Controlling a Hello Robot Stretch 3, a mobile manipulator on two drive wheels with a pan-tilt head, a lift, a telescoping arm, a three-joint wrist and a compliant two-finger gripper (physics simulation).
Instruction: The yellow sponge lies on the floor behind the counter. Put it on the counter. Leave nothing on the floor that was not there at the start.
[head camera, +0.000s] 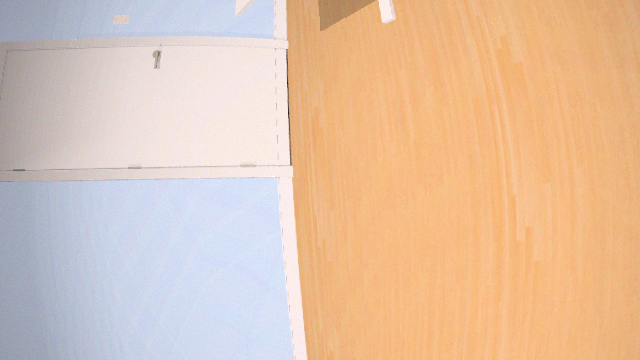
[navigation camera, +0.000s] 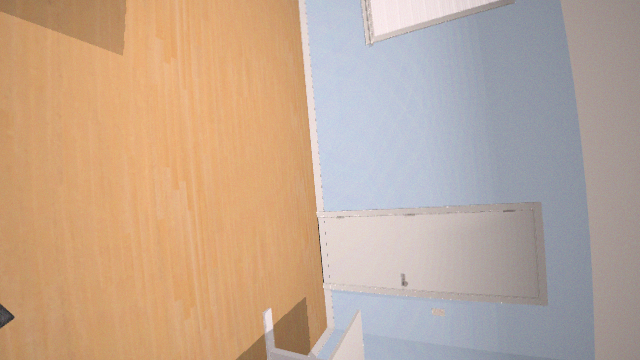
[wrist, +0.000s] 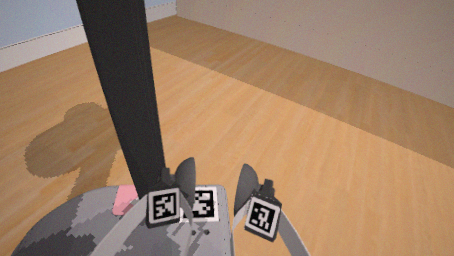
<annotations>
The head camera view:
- white door: 173, 107
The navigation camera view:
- white door: 495, 253
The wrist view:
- my gripper: 216, 178
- counter: 401, 50
</annotations>
